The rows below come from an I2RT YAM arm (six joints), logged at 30 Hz.
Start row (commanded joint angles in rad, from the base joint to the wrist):
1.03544, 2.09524, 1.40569, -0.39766, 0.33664, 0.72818
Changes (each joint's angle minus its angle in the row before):
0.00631, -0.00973, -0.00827, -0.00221, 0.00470, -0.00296
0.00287, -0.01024, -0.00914, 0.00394, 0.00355, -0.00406
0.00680, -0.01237, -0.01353, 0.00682, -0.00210, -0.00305
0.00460, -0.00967, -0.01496, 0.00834, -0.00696, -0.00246
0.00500, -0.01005, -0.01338, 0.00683, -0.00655, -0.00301
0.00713, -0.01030, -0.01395, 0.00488, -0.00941, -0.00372
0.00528, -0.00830, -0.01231, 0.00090, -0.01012, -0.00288
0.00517, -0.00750, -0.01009, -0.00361, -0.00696, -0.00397
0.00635, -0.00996, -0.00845, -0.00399, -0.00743, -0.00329
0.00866, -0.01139, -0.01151, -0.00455, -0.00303, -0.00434
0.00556, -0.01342, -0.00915, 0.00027, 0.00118, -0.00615
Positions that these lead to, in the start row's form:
1.04175, 2.08551, 1.39742, -0.39987, 0.34134, 0.72522
1.04462, 2.07527, 1.38828, -0.39593, 0.34489, 0.72116
1.05142, 2.06290, 1.37475, -0.38911, 0.34279, 0.71811
1.05602, 2.05323, 1.35979, -0.38077, 0.33583, 0.71565
1.06102, 2.04318, 1.34641, -0.37394, 0.32928, 0.71264
1.06815, 2.03288, 1.33246, -0.36906, 0.31987, 0.70892
1.07343, 2.02458, 1.32015, -0.36816, 0.30975, 0.70604
1.07860, 2.01708, 1.31006, -0.37177, 0.30279, 0.70207
1.08495, 2.00712, 1.30161, -0.37576, 0.29536, 0.69878
1.09361, 1.99573, 1.29010, -0.38031, 0.29233, 0.69444
1.09917, 1.98231, 1.28095, -0.38004, 0.29351, 0.68829

